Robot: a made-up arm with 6 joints. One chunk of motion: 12 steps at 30 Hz.
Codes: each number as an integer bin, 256 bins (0 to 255) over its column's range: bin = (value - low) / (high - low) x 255, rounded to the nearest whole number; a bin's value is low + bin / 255 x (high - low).
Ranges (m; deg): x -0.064..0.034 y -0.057..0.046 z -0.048..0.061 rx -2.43..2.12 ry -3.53..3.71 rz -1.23..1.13
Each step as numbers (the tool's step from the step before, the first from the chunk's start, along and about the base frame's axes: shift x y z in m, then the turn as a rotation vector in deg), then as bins.
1 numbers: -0.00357 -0.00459 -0.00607 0.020 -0.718 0.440
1 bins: 157 130 98 137 99 180
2 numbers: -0.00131 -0.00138 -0.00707 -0.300 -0.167 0.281
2 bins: 163 138 96 119 118 163
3 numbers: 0.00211 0.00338 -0.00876 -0.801 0.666 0.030
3 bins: 172 149 92 91 148 136
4 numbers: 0.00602 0.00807 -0.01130 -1.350 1.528 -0.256
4 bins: 182 161 86 61 178 105
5 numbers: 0.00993 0.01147 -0.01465 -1.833 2.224 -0.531
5 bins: 192 170 78 33 203 76
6 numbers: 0.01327 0.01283 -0.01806 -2.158 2.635 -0.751
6 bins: 201 173 70 15 217 52
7 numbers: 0.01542 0.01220 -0.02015 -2.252 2.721 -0.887
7 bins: 207 171 65 10 220 37
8 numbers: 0.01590 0.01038 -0.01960 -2.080 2.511 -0.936
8 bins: 208 167 66 20 213 32
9 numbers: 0.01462 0.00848 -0.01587 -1.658 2.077 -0.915
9 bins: 205 162 75 43 197 34
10 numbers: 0.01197 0.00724 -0.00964 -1.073 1.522 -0.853
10 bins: 198 159 90 76 178 41
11 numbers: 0.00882 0.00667 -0.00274 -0.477 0.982 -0.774
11 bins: 189 158 106 109 159 49
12 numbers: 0.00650 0.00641 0.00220 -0.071 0.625 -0.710
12 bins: 183 157 117 132 146 56
